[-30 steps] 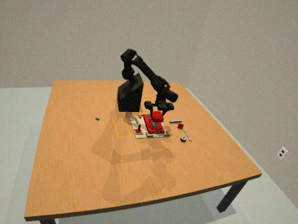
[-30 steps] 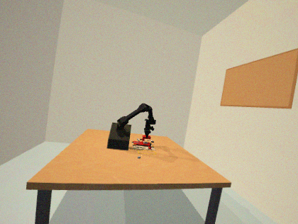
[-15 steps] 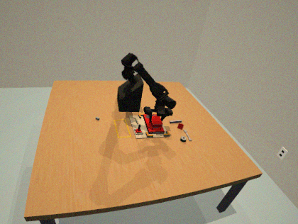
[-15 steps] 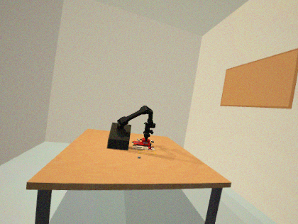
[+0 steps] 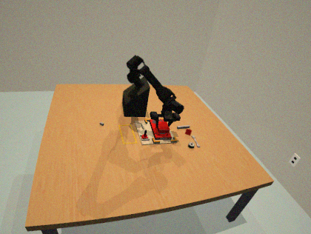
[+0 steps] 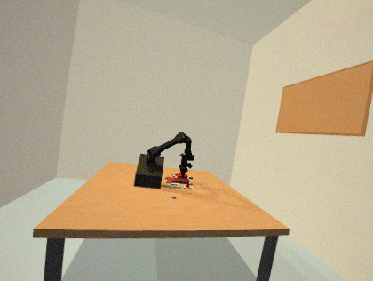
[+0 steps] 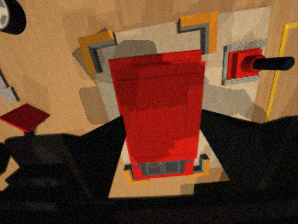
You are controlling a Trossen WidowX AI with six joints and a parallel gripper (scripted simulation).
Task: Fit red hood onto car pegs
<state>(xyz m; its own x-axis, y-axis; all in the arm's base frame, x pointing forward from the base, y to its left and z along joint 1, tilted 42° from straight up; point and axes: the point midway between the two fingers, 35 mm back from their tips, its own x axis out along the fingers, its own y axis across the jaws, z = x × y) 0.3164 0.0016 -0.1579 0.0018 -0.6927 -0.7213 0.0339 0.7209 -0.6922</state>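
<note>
Right now the red hood is 10 mm above my gripper tip. From my gripper tip the other things lie so: wheel: 130 mm ahead, 170 mm to the left, 50 mm below; then grey bar: 70 mm behind, 190 mm to the left, 50 mm below.
</note>
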